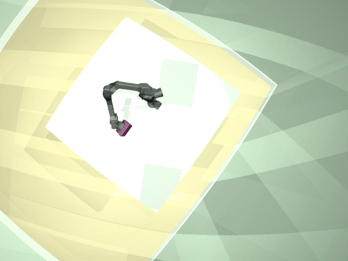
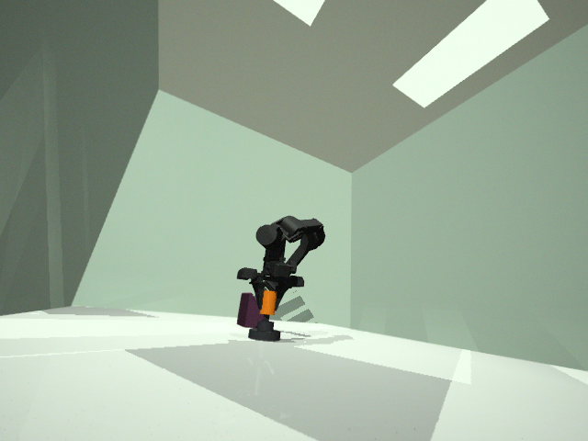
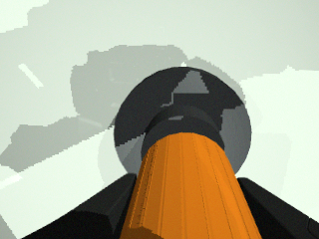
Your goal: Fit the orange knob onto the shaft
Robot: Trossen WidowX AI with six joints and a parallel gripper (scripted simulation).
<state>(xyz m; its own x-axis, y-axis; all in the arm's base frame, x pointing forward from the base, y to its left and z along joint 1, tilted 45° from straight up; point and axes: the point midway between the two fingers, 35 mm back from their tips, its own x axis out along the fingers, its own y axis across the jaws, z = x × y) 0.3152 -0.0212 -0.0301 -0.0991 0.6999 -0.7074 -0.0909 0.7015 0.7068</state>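
The orange knob lies 2 cm above my gripper tip. From my gripper tip the other things lie so: round pedestal: 4 cm below.
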